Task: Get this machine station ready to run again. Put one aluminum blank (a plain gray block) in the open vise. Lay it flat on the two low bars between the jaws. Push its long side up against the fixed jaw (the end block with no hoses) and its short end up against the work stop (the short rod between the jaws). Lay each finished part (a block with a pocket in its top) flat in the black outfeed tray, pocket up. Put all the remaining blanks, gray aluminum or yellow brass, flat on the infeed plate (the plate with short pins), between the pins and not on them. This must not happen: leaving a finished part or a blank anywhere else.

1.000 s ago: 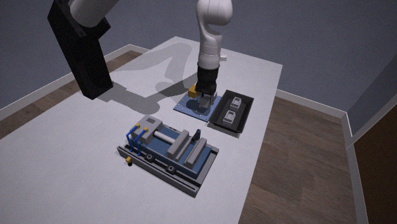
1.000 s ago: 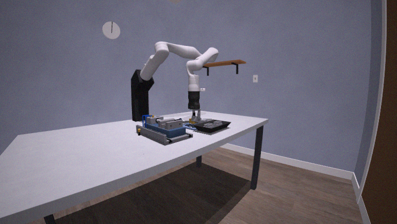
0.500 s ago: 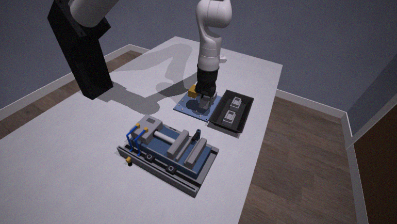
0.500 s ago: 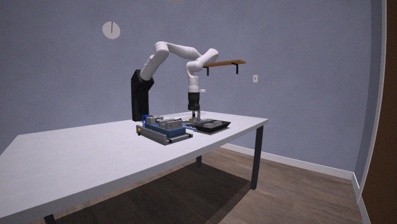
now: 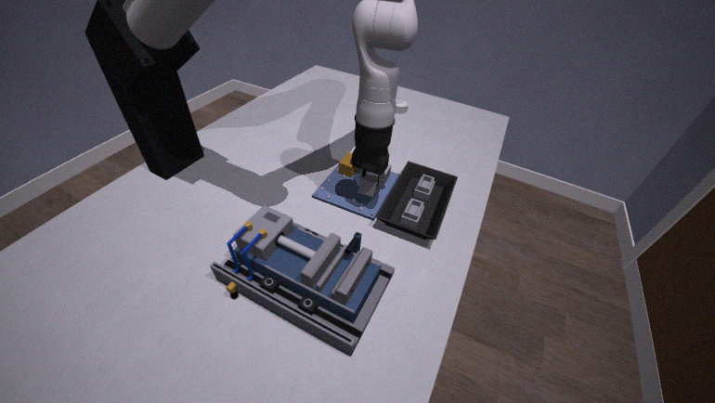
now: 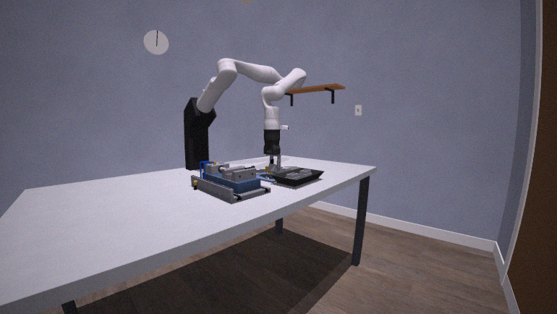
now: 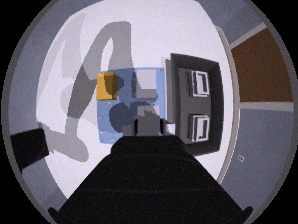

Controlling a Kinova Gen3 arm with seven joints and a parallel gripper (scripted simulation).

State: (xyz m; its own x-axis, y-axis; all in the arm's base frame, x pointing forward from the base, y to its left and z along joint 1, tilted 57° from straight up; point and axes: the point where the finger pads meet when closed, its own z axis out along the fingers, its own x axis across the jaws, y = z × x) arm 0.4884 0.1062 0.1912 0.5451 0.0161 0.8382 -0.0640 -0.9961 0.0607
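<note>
My hand is 30 mm above the gray aluminum blank. Round my hand: black outfeed tray 120 mm ahead, 20 mm to the left, 70 mm below; infeed plate 40 mm behind, 40 mm to the left, 80 mm below; yellow brass blank 80 mm behind, 90 mm to the left, 50 mm below.
</note>
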